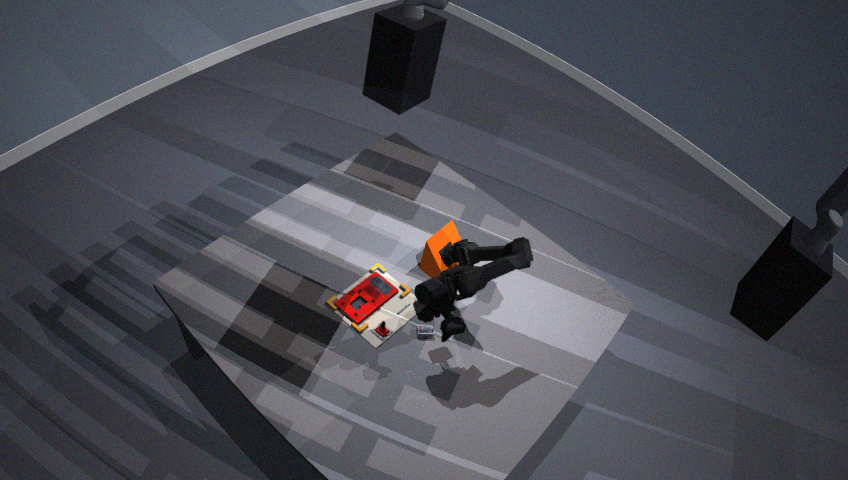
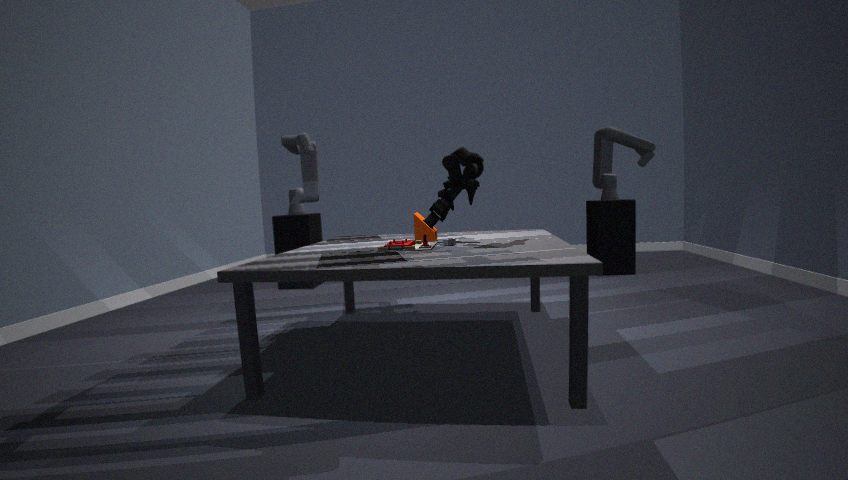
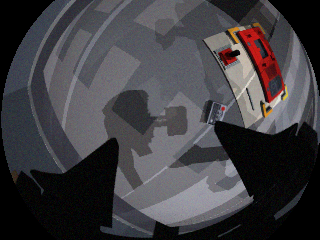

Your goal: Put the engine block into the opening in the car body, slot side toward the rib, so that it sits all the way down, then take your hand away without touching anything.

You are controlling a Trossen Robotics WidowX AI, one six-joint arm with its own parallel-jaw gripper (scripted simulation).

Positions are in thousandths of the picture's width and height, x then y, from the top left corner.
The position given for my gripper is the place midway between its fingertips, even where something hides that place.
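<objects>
You'd see my gripper in image 1 (515, 691), and it's there in image 2 (544, 432) and image 3 (523, 560) as well.
</objects>
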